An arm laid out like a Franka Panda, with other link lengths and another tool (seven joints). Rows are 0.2 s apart.
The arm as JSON. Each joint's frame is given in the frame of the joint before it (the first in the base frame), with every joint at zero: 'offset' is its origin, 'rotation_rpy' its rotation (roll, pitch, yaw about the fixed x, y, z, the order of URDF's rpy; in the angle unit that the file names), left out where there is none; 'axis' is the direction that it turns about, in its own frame. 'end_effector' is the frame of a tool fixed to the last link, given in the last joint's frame.
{
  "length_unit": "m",
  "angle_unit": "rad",
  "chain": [
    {
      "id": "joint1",
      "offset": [
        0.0,
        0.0,
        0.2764
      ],
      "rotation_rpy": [
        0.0,
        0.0,
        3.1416
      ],
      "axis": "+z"
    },
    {
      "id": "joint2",
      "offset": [
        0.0,
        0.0,
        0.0
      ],
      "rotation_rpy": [
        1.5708,
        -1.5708,
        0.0
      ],
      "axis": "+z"
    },
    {
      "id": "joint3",
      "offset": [
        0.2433,
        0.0,
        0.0
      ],
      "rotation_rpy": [
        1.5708,
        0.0,
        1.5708
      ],
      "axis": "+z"
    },
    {
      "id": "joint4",
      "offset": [
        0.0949,
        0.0,
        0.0
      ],
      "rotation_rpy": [
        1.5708,
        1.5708,
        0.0
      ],
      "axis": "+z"
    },
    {
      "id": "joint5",
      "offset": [
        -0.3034,
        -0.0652,
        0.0
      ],
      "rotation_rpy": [
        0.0,
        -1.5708,
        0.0
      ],
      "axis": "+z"
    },
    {
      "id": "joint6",
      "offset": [
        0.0,
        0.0,
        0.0
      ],
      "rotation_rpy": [
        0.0,
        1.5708,
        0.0
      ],
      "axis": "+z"
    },
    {
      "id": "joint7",
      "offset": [
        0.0,
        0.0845,
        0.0
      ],
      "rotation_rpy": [
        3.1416,
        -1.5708,
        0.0
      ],
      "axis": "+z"
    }
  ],
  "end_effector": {
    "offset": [
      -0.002,
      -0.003,
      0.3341
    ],
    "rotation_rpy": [
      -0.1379,
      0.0,
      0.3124
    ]
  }
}
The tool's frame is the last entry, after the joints.
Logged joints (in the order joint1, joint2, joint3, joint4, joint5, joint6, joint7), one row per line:
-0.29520 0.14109 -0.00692 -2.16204 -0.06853 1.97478 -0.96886
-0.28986 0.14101 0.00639 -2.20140 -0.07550 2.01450 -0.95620
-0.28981 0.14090 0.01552 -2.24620 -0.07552 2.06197 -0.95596
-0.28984 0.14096 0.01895 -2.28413 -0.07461 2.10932 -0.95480
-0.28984 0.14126 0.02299 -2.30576 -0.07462 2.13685 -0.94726
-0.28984 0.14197 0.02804 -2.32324 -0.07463 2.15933 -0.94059
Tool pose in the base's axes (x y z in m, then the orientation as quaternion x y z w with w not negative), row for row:
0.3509 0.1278 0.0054 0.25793 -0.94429 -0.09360 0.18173
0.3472 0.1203 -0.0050 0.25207 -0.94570 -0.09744 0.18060
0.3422 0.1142 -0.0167 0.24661 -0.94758 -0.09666 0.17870
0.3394 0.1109 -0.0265 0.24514 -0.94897 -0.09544 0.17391
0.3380 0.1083 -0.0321 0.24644 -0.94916 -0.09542 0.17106
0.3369 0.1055 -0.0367 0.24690 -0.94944 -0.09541 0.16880
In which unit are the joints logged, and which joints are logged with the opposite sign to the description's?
The joints are logged in radians. Opposite sign: joint1, joint3, joint5, joint7.
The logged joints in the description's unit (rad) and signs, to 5 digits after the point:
0.29520 0.14109 0.00692 -2.16204 0.06853 1.97478 0.96886
0.28986 0.14101 -0.00639 -2.20140 0.07550 2.01450 0.95620
0.28981 0.14090 -0.01552 -2.24620 0.07552 2.06197 0.95596
0.28984 0.14096 -0.01895 -2.28413 0.07461 2.10932 0.95480
0.28984 0.14126 -0.02299 -2.30576 0.07462 2.13685 0.94726
0.28984 0.14197 -0.02804 -2.32324 0.07463 2.15933 0.94059

